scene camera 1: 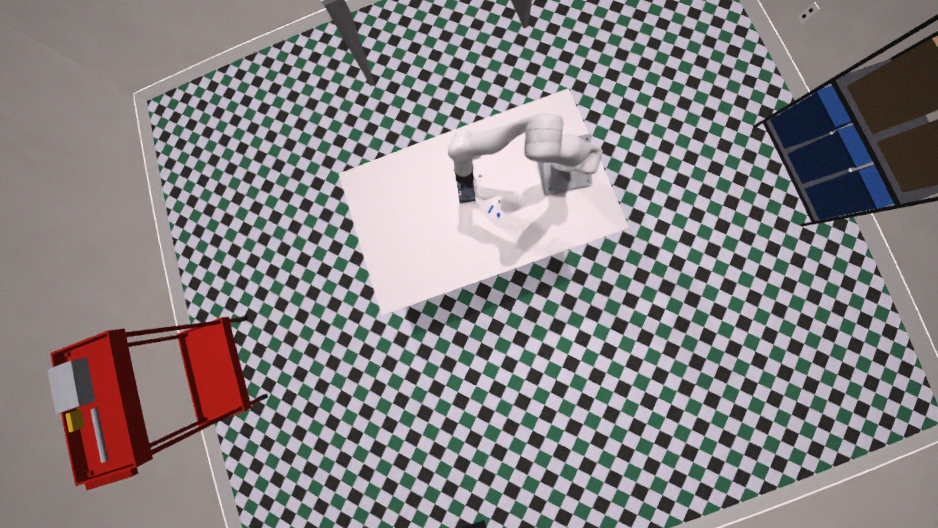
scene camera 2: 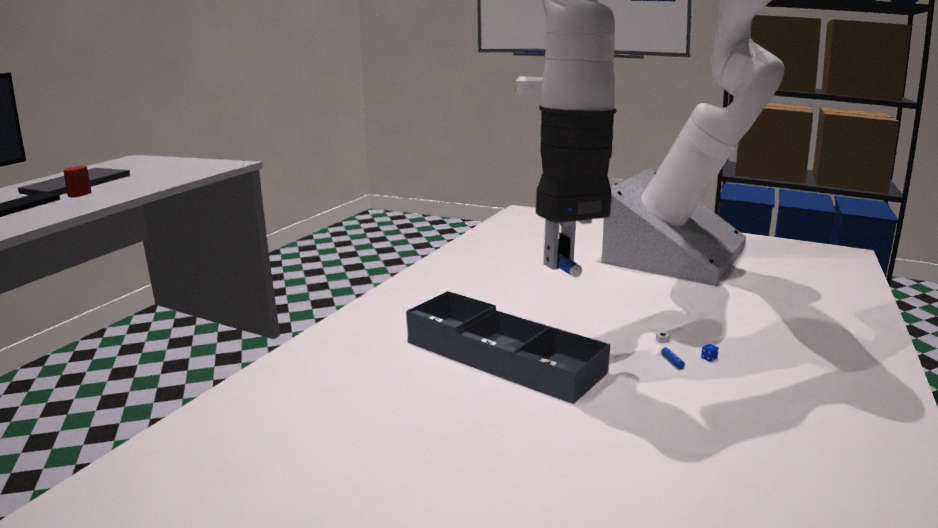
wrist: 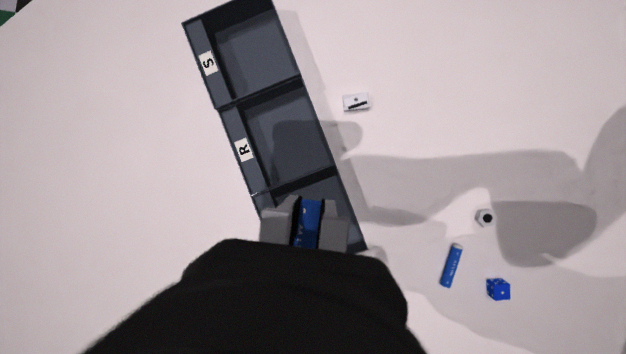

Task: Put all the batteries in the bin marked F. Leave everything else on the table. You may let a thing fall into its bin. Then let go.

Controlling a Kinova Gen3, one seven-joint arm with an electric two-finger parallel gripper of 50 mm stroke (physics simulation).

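Places are measured from the arm's base along level axes (x ahead, y left, z up), in millimetres.
Where they show: gripper, fingertip midpoint: [scene camera 2: 558,265] [wrist: 309,215]; arm's base, origin of the base link: [scene camera 2: 663,209].
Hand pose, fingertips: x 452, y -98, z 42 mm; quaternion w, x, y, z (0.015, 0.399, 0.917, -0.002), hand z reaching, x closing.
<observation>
Each offset is from my fingertips to the top centre of the thing. "spot": to the spot under its first point.
My gripper [scene camera 2: 561,262] [wrist: 309,215] is shut on a blue battery {dx +11, dy +11, dz +14 mm} [scene camera 2: 571,267] [wrist: 307,227] and holds it well above the table. In the wrist view the fingers overlap the end compartment, bin F {spot: dx +39, dy +51, dz -114 mm} [scene camera 2: 590,375] [wrist: 325,190], whose letter is hidden there; its label is too small to read in scene camera 2. A second blue battery {dx -57, dy +141, dz -123 mm} [scene camera 1: 490,209] [scene camera 2: 672,358] [wrist: 451,266] lies on the table beside the tray, near the blue die. In scene camera 1 the arm hides the fingers.
The same dark tray has bin R {dx -6, dy -67, dz -87 mm} [wrist: 295,145] in the middle and bin S {spot: dx -44, dy -144, dz -126 mm} [wrist: 260,55] at the far end. A blue die {dx -77, dy +188, dz -117 mm} [scene camera 1: 498,214] [scene camera 2: 709,352] [wrist: 498,289], a grey nut {dx -112, dy +124, dz -124 mm} [scene camera 2: 662,337] [wrist: 478,218] and a pale sharpener {dx -87, dy -47, dz -122 mm} [wrist: 356,102] are on the table.
</observation>
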